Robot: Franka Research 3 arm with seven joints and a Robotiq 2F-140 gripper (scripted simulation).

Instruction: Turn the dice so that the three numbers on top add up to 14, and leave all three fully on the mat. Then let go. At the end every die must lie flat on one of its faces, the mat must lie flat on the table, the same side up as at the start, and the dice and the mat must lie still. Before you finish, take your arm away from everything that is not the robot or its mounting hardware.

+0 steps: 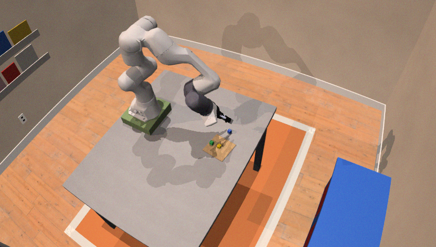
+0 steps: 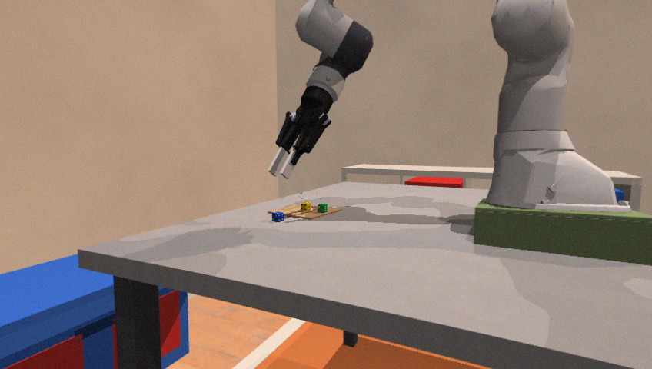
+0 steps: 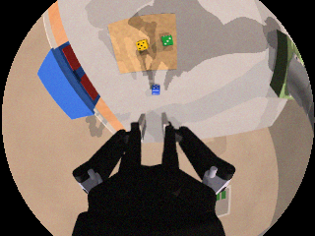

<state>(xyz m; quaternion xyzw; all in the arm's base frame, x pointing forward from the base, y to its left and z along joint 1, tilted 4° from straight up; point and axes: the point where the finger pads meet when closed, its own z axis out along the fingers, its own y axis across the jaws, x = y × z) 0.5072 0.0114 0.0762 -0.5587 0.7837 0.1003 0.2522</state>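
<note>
My hand is 120 mm above the blue die, 20 mm to the right of it and 10 mm short of it. Also, from my hand: tan mat 130 mm below, 110 mm to the right, 10 mm behind; yellow die 120 mm below, 110 mm to the right, 10 mm behind; green die 120 mm below, 100 mm to the right, 60 mm behind.
</note>
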